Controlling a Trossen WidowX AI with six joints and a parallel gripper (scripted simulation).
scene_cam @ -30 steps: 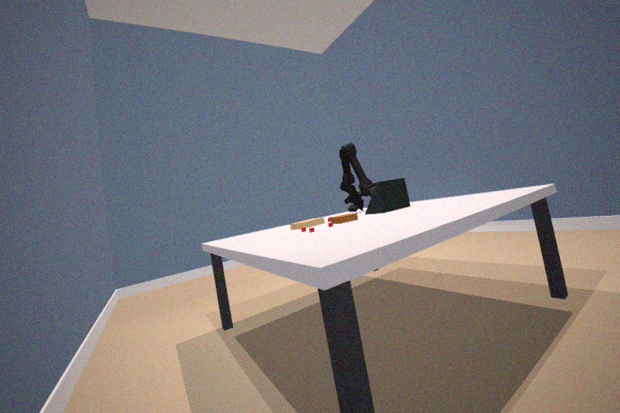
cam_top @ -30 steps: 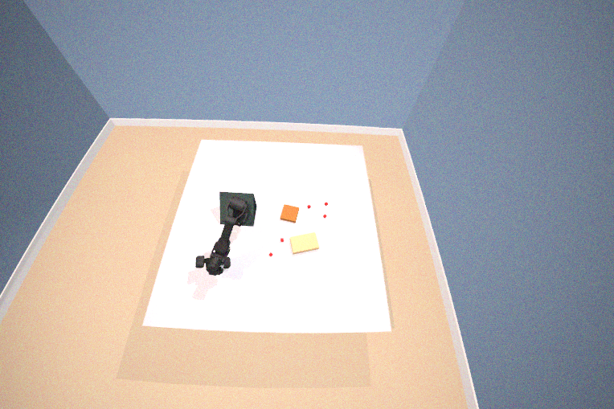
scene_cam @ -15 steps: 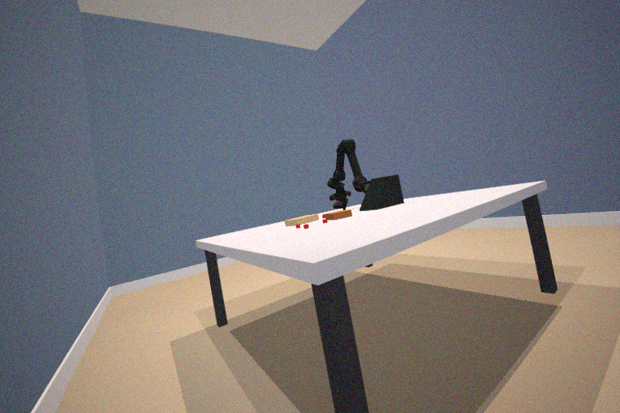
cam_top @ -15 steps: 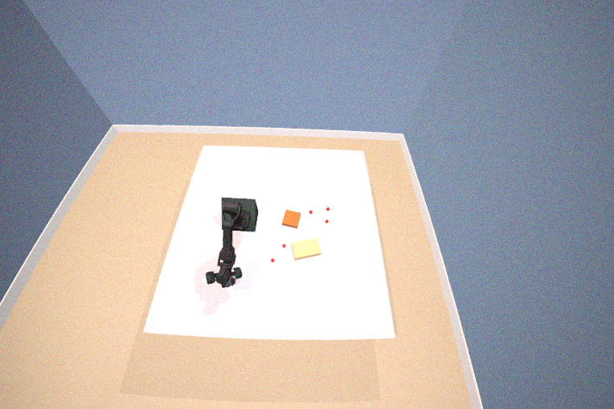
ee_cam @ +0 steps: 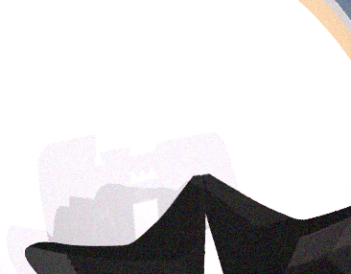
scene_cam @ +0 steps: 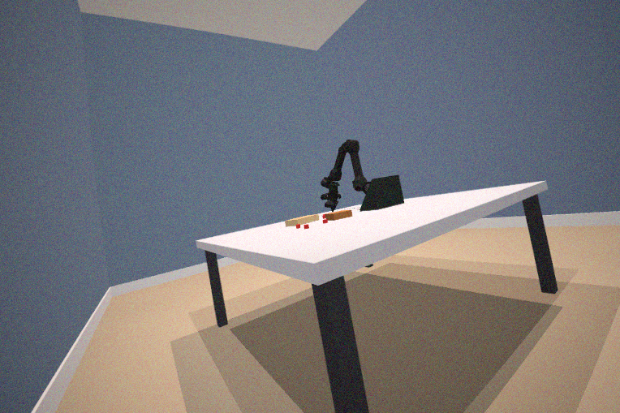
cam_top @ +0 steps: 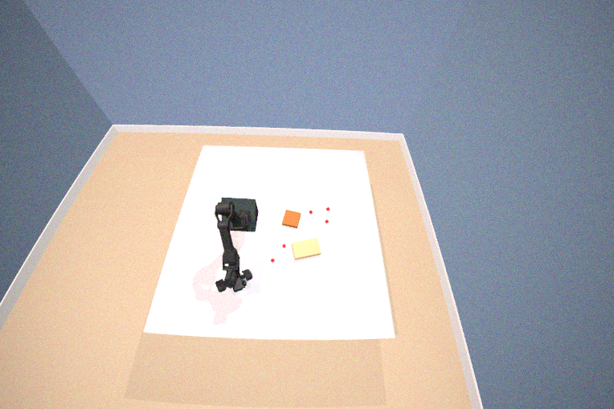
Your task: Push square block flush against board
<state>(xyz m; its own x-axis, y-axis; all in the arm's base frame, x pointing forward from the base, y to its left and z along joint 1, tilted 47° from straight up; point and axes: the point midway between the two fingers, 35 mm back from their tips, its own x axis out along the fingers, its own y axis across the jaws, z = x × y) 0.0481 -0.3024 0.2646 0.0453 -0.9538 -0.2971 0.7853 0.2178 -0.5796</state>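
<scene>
My gripper tip is 360 mm short of the board, 290 mm to the right of it and 10 mm below it. Also, from my gripper tip: orange square block 470 mm to the left, 240 mm ahead, 10 mm above.
</scene>
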